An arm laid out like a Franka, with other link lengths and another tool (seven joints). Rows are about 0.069 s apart.
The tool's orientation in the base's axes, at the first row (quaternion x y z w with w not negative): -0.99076, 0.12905, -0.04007, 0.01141
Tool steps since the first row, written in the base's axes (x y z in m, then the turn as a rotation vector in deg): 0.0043, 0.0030, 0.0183, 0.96, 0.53, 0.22; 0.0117, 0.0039, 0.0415, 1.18, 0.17, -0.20; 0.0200, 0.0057, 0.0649, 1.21, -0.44, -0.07; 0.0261, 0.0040, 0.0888, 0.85, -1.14, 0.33; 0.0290, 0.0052, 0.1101, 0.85, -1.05, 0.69; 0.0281, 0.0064, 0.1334, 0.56, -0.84, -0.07; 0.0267, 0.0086, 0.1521, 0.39, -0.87, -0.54; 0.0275, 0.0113, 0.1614, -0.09, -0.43, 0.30
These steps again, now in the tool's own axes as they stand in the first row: 0.0048, -0.0046, -0.0178, 0.81, -0.76, -0.13; 0.0134, -0.0081, -0.0403, 1.08, -0.46, 0.30; 0.0228, -0.0127, -0.0630, 1.27, 0.12, 0.16; 0.0309, -0.0134, -0.0863, 1.14, 0.87, -0.27; 0.0350, -0.0160, -0.1073, 1.14, 0.78, -0.63; 0.0356, -0.0177, -0.1305, 0.75, 0.67, 0.11; 0.0351, -0.0201, -0.1493, 0.56, 0.76, 0.56; 0.0359, -0.0232, -0.1584, 0.05, 0.43, -0.31
